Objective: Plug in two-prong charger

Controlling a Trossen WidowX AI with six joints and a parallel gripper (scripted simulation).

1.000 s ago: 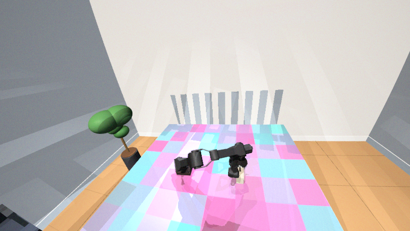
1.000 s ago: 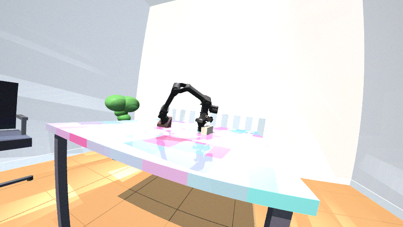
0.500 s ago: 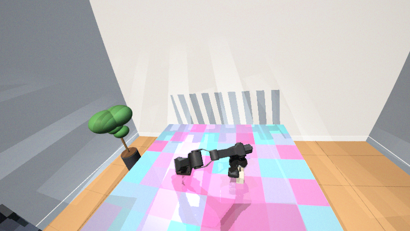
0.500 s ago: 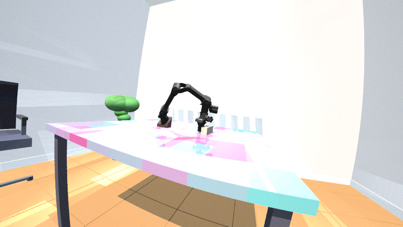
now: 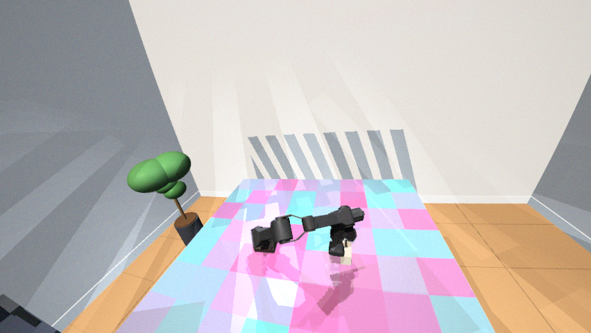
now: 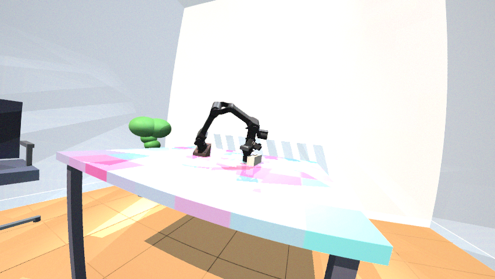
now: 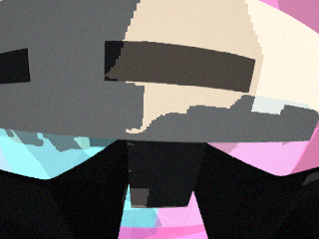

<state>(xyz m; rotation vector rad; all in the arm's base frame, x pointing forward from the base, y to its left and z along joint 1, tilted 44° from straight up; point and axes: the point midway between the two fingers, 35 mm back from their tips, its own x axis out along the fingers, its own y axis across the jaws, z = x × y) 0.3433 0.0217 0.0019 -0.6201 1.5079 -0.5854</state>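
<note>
Now: the two-prong charger 20 mm ahead of my gripper tip and 10 mm above it.
</note>
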